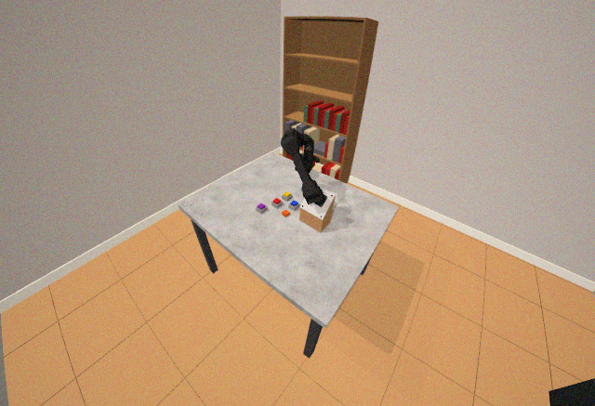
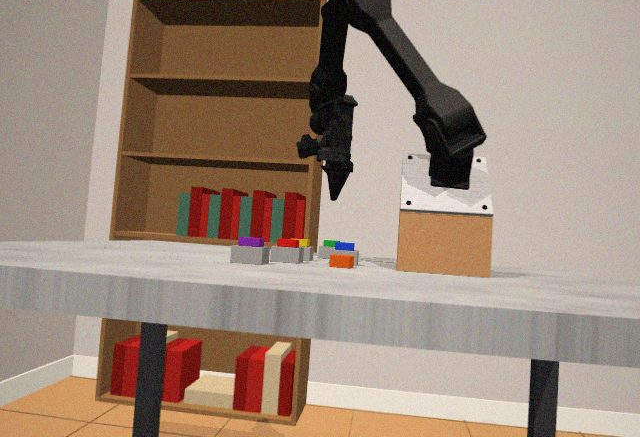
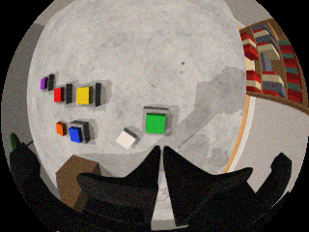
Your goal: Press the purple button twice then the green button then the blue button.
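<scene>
Right now my gripper tip is 60 mm past the blue button, 180 mm to the right of it and 90 mm above it. Round my gripper tip: green button (90 mm below); then yellow button (30 mm ahead, 150 mm to the left, 90 mm below); then white block (50 mm behind, 50 mm to the left, 110 mm below).
</scene>
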